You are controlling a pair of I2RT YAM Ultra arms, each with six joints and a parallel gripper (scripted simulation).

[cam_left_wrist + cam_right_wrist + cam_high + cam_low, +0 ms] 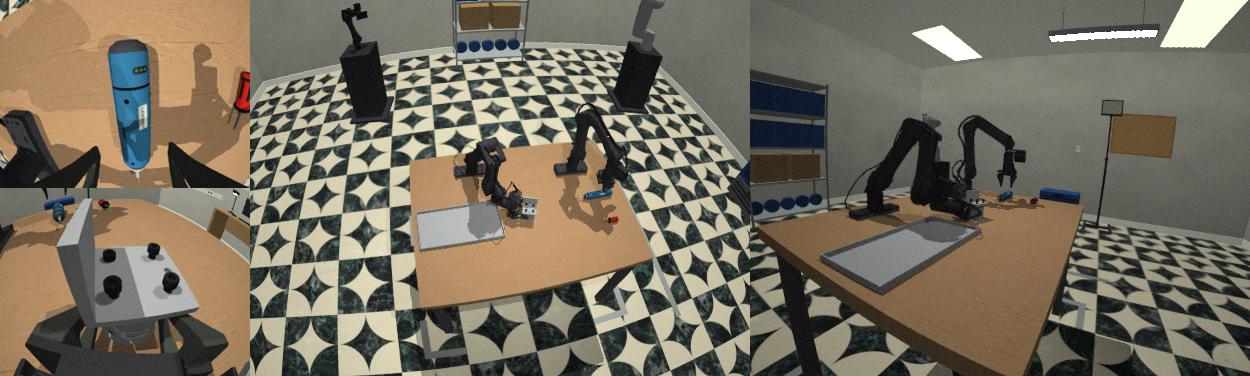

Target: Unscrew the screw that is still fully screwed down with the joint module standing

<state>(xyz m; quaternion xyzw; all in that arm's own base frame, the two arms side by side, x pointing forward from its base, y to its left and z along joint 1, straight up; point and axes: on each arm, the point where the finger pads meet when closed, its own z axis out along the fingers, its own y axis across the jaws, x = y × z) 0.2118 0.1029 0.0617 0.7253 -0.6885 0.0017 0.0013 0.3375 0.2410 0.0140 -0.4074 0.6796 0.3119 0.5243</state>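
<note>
My right hand is 4 cm below the screw, 2 cm to the right of it and 1 cm past it. The rest, counted from my right hand: red-handled screwdriver: 45 cm to the left, 6 cm ahead, 1 cm below; then grey l-shaped bracket: 5 cm above; then grey tray: 35 cm to the right, 4 cm ahead, 2 cm below.
</note>
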